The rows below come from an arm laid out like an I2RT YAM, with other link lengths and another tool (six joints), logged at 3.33 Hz.
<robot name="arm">
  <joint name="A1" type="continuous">
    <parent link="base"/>
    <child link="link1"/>
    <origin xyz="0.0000 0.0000 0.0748"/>
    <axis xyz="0 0 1"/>
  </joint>
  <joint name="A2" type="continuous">
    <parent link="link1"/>
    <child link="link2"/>
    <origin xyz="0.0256 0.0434 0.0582"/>
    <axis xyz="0 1 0"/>
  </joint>
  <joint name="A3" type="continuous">
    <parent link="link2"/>
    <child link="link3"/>
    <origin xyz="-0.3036 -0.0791 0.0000"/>
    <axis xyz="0 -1 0"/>
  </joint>
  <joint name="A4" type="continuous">
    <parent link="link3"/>
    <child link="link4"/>
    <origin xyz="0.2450 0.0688 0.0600"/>
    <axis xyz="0 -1 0"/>
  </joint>
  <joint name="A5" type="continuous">
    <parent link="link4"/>
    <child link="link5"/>
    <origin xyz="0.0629 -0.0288 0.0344"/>
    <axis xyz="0 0 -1"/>
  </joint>
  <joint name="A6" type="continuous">
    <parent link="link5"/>
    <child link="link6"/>
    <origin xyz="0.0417 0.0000 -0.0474"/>
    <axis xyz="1 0 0"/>
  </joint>
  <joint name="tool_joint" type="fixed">
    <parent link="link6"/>
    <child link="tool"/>
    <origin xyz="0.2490 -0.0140 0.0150" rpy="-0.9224 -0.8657 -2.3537"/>
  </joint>
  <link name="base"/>
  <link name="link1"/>
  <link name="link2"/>
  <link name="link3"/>
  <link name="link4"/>
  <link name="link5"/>
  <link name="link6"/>
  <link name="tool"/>
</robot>
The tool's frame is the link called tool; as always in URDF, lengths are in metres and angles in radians. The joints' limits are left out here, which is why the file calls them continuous.
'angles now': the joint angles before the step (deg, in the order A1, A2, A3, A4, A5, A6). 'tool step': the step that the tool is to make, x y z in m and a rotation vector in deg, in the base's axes. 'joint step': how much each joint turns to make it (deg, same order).
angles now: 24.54 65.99 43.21 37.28 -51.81 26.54
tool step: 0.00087 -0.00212 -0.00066 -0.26 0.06 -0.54
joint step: -0.19 -0.56 0.01 -1.10 0.28 -0.47
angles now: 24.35 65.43 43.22 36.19 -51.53 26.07
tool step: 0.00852 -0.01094 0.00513 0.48 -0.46 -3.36
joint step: -0.52 -1.96 -0.47 -1.41 2.82 -0.69
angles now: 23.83 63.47 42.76 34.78 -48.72 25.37
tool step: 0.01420 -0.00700 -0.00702 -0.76 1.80 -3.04
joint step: -0.36 -0.61 0.35 -3.53 2.62 -0.84
